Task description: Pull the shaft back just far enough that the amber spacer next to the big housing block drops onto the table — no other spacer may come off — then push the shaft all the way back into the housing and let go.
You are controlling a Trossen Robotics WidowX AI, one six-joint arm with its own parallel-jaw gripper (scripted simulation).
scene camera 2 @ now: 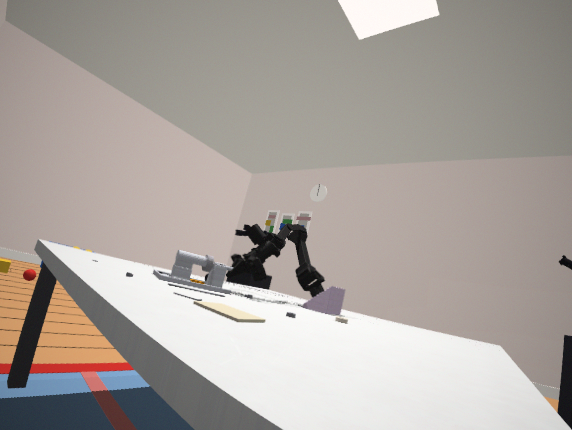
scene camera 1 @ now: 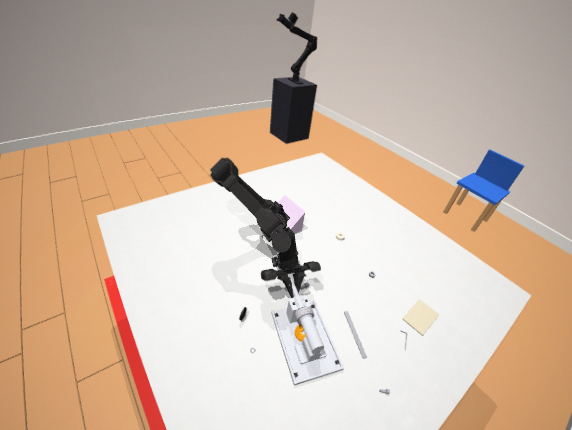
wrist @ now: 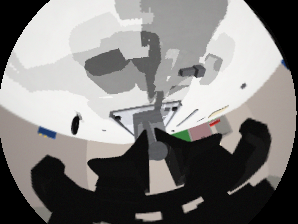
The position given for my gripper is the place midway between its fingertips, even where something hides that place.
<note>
I see my gripper (scene camera 1: 294, 297), a tan tile (scene camera 1: 420, 316) and a housing block (scene camera 1: 316, 356).
My gripper shows as well in scene camera 2 (scene camera 2: 227, 276) and in the wrist view (wrist: 150, 131). The housing block also shows in scene camera 2 (scene camera 2: 181, 271) and in the wrist view (wrist: 134, 120).
</note>
